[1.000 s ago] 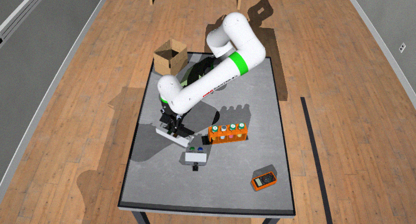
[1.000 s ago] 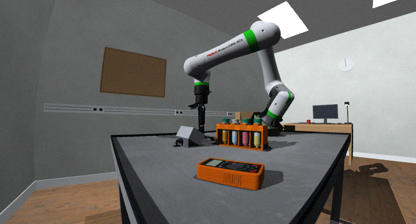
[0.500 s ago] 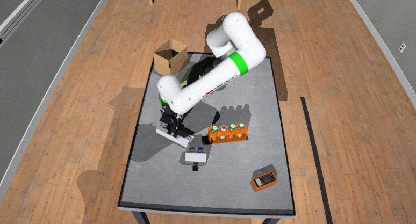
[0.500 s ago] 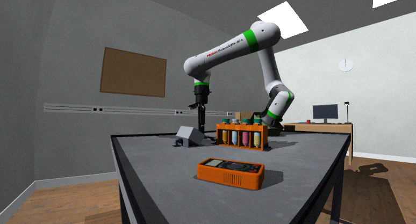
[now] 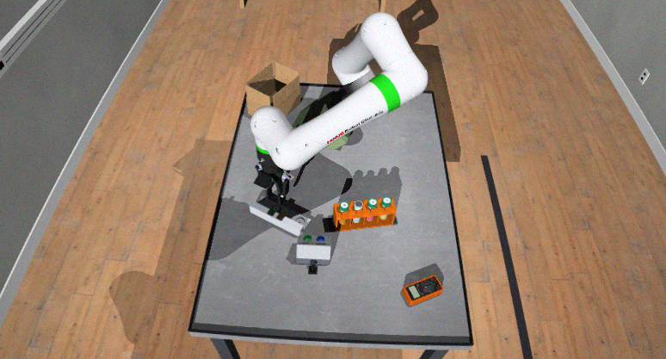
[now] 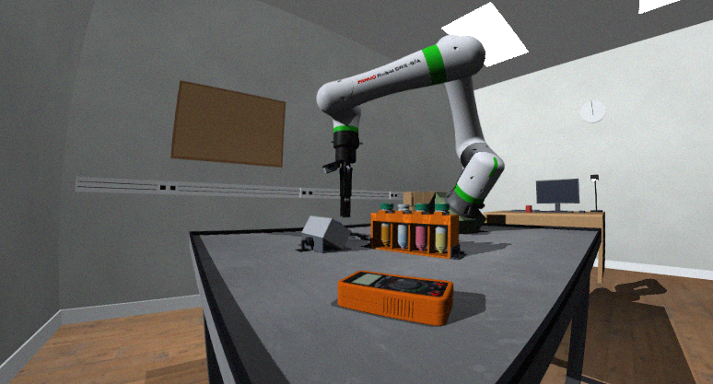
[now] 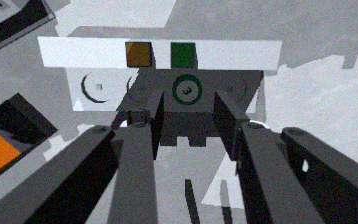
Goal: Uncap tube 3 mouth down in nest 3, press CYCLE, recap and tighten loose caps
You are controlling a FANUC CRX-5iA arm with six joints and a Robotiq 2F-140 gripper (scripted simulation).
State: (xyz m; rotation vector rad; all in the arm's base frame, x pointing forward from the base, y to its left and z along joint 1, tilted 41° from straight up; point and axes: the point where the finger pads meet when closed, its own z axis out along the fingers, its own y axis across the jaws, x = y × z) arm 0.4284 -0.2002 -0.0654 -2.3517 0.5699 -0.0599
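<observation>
My hand is 16 cm short of the key housing, 16 cm to the right of it and 5 cm above it.
</observation>
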